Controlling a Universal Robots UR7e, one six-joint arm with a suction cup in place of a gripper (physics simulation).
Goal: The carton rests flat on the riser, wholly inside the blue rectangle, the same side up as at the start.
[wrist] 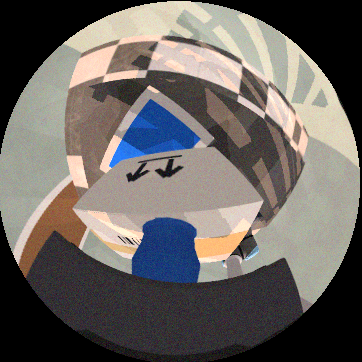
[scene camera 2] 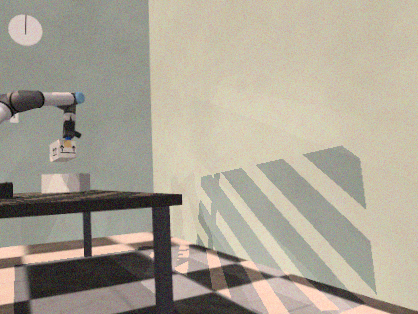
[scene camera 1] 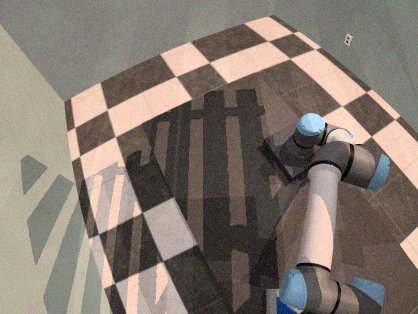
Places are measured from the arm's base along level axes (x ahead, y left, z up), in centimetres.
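Pixels of known places: end effector, tool point: (wrist: 171, 221); arm's base, origin of the base link: (scene camera 1: 299, 147).
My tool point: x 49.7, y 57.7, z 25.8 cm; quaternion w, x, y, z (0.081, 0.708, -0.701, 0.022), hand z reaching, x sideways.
For each thing: its top centre in the pictures, then the offset to it from my tool point.
- white carton, middle of its top: (wrist: 165, 259) (scene camera 2: 62, 141) dx -3.4, dy +0.3, dz +1.9 cm
- pale riser, middle of its top: (wrist: 149, 150) (scene camera 2: 66, 174) dx -0.5, dy +4.5, dz -19.8 cm
- blue rectangle, middle of its top: (wrist: 149, 150) dx -0.5, dy +4.5, dz -19.8 cm
The white carton (scene camera 2: 62, 151) (wrist: 170, 182) hangs in the air from my suction cup (scene camera 2: 68, 140) (wrist: 166, 250), which is stuck to its upper face beside an orange tape strip. Its printed arrows point up in scene camera 2, and it looks slightly tilted. The pale riser (scene camera 2: 65, 183) (wrist: 186, 121) (scene camera 1: 271, 299) stands on the table below, with a clear gap under the carton. The blue rectangle (wrist: 155, 122) (scene camera 1: 285, 306) on the riser's top is partly hidden by the carton in the wrist view. The carton does not show in scene camera 1.
The dark table (scene camera 2: 167, 200) carries the riser; its edge lies to the right of it in scene camera 2. A black block (scene camera 2: 5, 190) sits at the left on the table. The arm (scene camera 1: 320, 215) reaches over from its base. A brown curved surface (wrist: 52, 220) shows at the wrist view's left.
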